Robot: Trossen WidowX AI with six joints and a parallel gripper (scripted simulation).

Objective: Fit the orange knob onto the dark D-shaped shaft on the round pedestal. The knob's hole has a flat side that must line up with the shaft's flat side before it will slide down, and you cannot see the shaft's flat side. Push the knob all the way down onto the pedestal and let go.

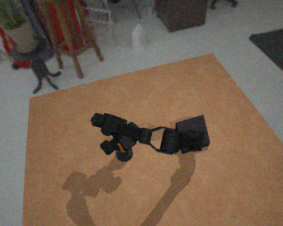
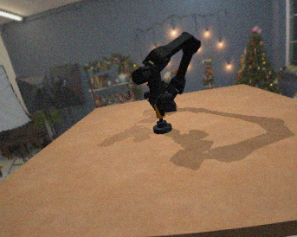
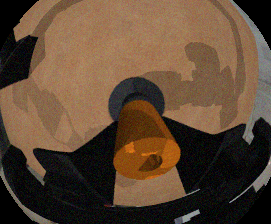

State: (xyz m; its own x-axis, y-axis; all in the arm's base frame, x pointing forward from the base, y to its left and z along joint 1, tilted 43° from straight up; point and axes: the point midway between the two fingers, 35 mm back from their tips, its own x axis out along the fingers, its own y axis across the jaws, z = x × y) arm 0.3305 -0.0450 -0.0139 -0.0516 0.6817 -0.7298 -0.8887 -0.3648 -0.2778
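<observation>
Right now the orange knob is 20 mm above my gripper tip. Round my gripper tip: round pedestal 40 mm below.
</observation>
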